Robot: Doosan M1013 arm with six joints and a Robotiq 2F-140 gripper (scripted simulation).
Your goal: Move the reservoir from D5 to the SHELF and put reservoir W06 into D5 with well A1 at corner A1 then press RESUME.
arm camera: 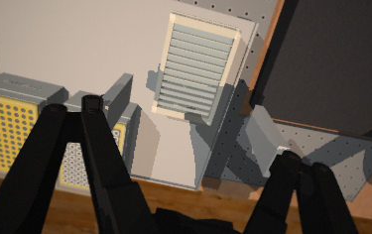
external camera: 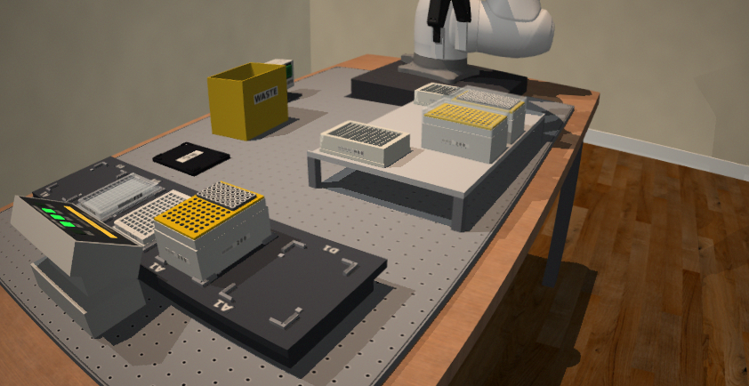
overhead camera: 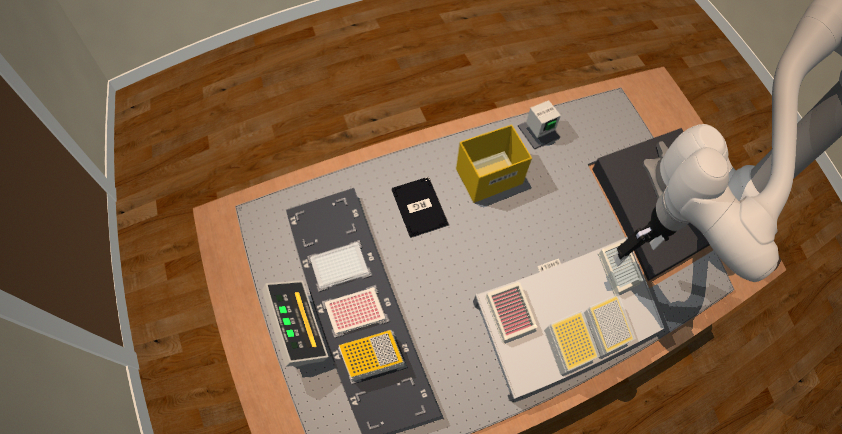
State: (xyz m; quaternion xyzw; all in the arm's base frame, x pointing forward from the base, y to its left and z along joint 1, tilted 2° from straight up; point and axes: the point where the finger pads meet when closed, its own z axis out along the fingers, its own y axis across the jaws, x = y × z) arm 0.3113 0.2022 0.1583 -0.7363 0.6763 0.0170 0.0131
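The pale 12-trough reservoir lies 13 cm below my hand. From my hand the other things lie so: waste bin (25 cm ahead, 37 cm to the right, 15 cm below); white shelf (16 cm ahead, 8 cm to the left, 14 cm below); shelf label (17 cm ahead, 8 cm to the right, 19 cm below).
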